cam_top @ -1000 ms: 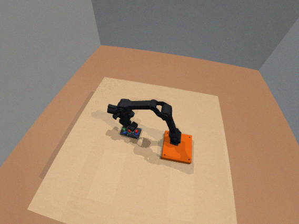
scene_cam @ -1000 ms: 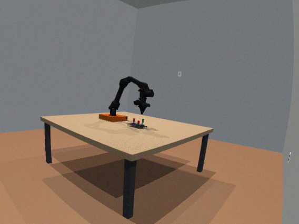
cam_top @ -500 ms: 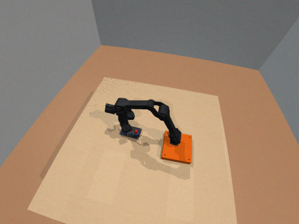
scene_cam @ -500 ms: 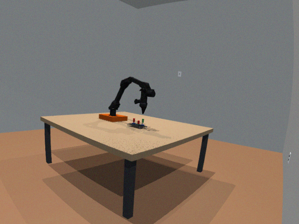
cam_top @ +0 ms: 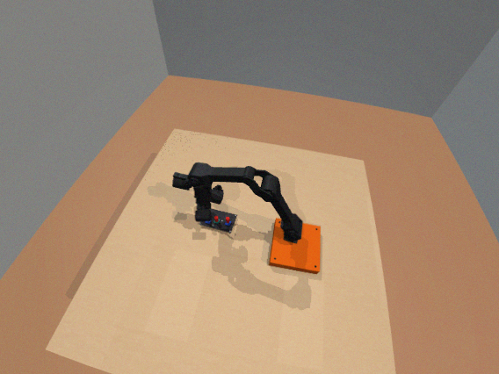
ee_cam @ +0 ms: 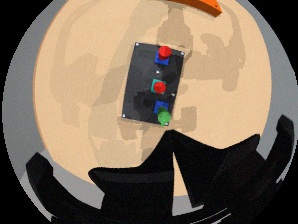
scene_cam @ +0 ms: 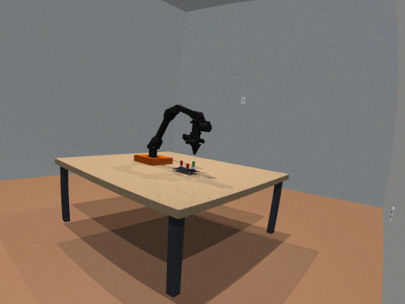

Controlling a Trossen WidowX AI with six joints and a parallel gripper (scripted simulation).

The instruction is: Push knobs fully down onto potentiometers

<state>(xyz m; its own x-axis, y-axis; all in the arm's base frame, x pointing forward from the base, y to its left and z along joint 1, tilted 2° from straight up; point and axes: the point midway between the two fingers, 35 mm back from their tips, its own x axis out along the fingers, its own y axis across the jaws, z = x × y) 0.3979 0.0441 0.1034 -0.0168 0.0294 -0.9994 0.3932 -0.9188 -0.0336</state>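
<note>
My gripper tip is now 6 cm above the green knob. Also, from my gripper tip: red knob (9 cm behind, 8 cm below, 2 cm to the right).
</note>
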